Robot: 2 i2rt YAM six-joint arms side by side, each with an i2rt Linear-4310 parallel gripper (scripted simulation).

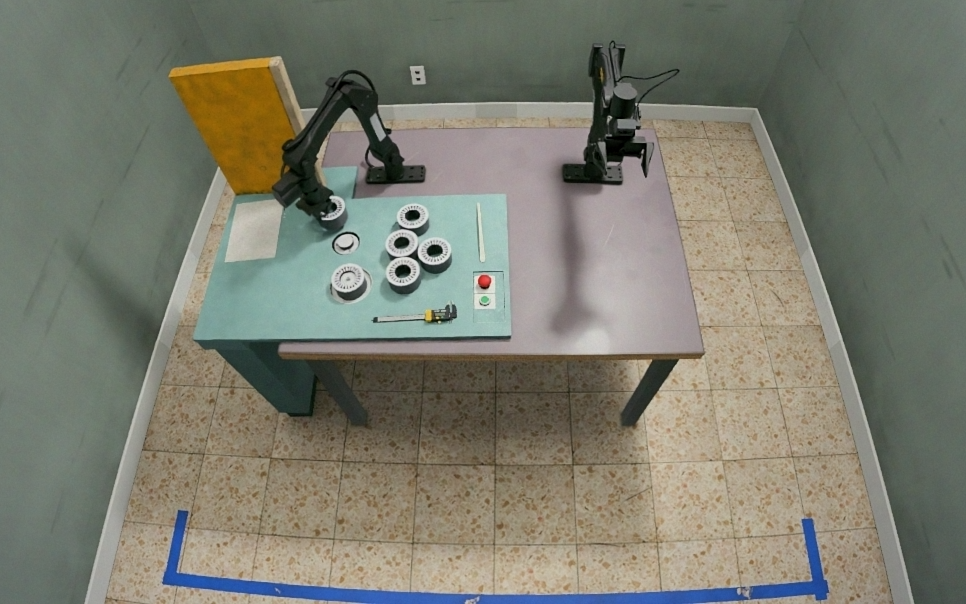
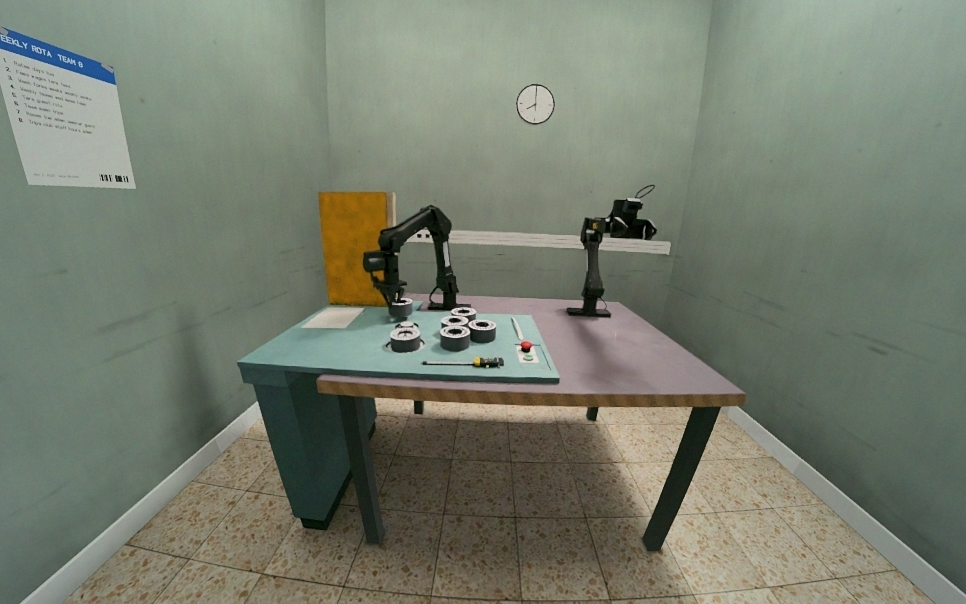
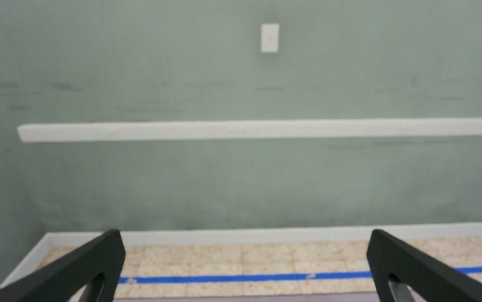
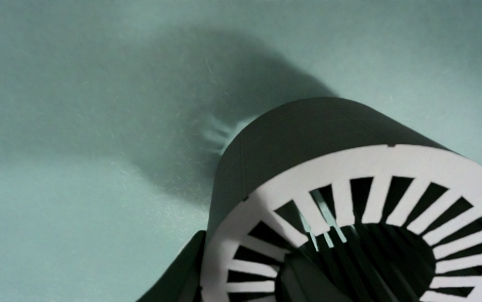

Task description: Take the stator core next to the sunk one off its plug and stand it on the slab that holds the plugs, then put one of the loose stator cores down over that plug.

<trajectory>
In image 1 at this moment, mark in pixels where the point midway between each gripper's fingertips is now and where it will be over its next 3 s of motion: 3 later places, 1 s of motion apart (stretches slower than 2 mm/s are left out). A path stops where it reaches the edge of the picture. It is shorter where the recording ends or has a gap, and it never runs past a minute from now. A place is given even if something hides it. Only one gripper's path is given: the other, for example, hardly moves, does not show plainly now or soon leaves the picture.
The right gripper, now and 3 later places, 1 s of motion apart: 323,219; 317,207; 319,211; 316,207
</trajectory>
